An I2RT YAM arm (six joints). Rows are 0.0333 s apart.
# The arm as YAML. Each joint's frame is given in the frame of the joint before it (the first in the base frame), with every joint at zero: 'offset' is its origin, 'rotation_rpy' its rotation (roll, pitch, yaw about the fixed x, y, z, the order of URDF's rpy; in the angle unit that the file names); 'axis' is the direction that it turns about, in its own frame. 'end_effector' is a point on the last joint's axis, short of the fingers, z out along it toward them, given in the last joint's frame.
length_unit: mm
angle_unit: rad
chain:
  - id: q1
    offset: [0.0, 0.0, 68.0]
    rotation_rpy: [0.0, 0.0, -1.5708]
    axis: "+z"
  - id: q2
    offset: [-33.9, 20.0, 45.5]
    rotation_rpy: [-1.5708, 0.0, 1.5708]
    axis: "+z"
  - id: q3
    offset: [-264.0, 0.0, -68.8]
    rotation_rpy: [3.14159, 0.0, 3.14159]
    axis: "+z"
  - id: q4
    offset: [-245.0, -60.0, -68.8]
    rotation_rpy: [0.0, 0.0, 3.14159]
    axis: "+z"
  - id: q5
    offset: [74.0, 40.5, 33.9]
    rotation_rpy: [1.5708, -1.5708, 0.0]
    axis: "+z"
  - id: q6
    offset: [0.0, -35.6, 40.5]
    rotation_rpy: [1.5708, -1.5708, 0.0]
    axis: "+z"
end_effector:
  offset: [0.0, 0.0, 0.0]
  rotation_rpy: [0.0, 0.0, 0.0]
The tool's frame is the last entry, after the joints.
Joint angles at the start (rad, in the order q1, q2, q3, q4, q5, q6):
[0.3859, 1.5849, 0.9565, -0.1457, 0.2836, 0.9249]
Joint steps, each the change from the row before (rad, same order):
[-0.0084, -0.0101, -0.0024, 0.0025, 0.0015, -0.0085]
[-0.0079, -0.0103, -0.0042, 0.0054, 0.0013, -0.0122]
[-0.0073, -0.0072, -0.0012, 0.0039, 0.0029, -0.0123]
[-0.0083, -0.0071, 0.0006, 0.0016, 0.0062, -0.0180]
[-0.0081, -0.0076, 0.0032, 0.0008, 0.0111, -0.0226]
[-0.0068, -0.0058, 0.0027, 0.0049, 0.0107, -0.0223]
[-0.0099, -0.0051, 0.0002, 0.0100, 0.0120, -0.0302]
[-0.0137, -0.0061, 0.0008, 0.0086, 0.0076, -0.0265]
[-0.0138, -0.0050, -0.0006, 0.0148, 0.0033, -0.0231]
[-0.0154, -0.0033, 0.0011, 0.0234, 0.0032, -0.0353]
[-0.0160, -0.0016, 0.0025, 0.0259, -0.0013, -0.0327]
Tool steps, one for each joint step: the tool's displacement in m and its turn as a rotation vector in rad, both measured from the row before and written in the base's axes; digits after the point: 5 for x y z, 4 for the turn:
[-0.00011, -0.00312, 0.00263, -0.0035, -0.0098, -0.0038]
[-0.00031, -0.00299, 0.00234, -0.0058, -0.0109, -0.0008]
[0.00023, -0.00261, 0.00220, -0.0076, -0.0098, -0.0014]
[0.00044, -0.00300, 0.00257, -0.0144, -0.0098, -0.0013]
[0.00067, -0.00301, 0.00352, -0.0204, -0.0127, -0.0020]
[0.00086, -0.00247, 0.00314, -0.0195, -0.0139, -0.0010]
[0.00116, -0.00349, 0.00256, -0.0261, -0.0151, -0.0006]
[0.00131, -0.00461, 0.00293, -0.0208, -0.0141, -0.0037]
[0.00154, -0.00442, 0.00263, -0.0147, -0.0168, -0.0029]
[0.00253, -0.00468, 0.00342, -0.0227, -0.0235, 0.0020]
[0.00298, -0.00465, 0.00358, -0.0182, -0.0250, 0.0028]

